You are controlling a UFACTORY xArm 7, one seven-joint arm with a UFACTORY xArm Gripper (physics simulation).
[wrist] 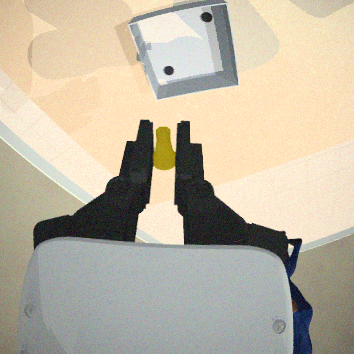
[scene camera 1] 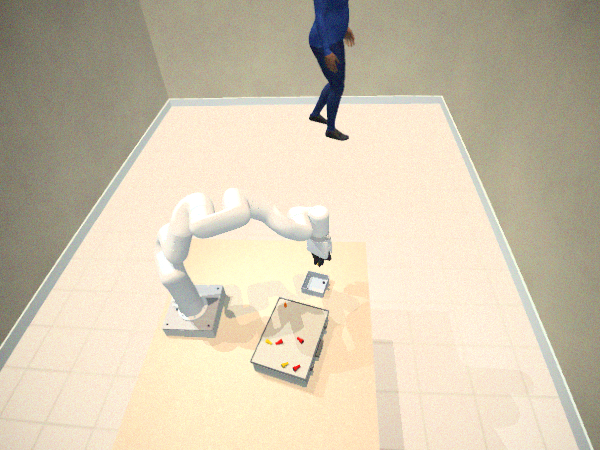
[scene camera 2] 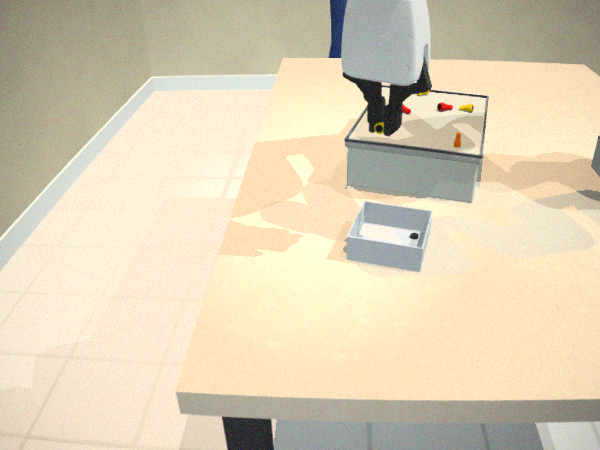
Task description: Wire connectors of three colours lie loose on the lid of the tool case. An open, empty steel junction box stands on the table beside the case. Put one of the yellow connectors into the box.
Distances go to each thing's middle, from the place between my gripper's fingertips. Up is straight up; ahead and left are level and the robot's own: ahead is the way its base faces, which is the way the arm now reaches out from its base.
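Scene:
Counted from my hand: steel junction box point(scene camera 2: 394, 236), 15 cm below, 1 cm to the left, 2 cm behind; tool case point(scene camera 2: 419, 158), 13 cm below, 7 cm behind, 29 cm to the right.

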